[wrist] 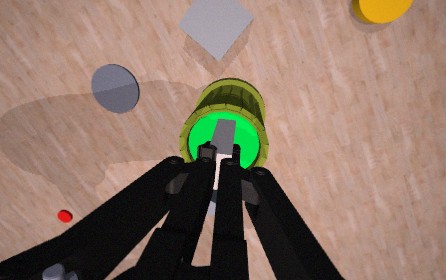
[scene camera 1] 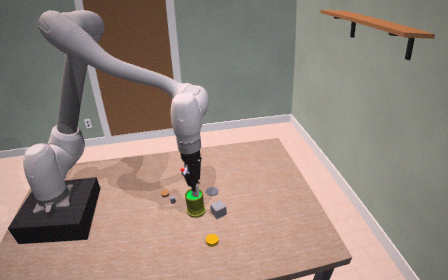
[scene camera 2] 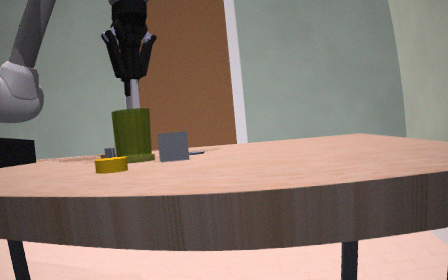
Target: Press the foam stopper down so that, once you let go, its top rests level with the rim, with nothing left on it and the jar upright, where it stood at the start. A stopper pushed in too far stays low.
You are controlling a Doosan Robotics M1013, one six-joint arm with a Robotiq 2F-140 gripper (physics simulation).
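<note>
The olive-green jar (scene camera 1: pixel 195 206) (scene camera 2: pixel 132 134) (wrist: pixel 184 140) stands upright on the table. The bright green foam stopper (scene camera 1: pixel 189 196) (wrist: pixel 199 135) is inside its mouth. In the wrist view a band of inner wall shows around the stopper, so its top looks below the rim. In scene camera 2 no green shows above the rim. My gripper (scene camera 1: pixel 196 191) (scene camera 2: pixel 132 102) (wrist: pixel 225 133) is shut with nothing between its fingers. It points down over the mouth, and its tips reach down to the stopper near its middle; the very tips are hidden behind the rim in scene camera 2.
A grey cube (scene camera 1: pixel 218 209) (scene camera 2: pixel 173 147) (wrist: pixel 217 25) stands close beside the jar. A flat grey disc (scene camera 1: pixel 212 191) (wrist: pixel 115 88), a yellow disc (scene camera 1: pixel 212 240) (scene camera 2: pixel 111 165) (wrist: pixel 384 9), a small orange disc (scene camera 1: pixel 165 193) and a small grey piece (scene camera 1: pixel 172 199) lie around it.
</note>
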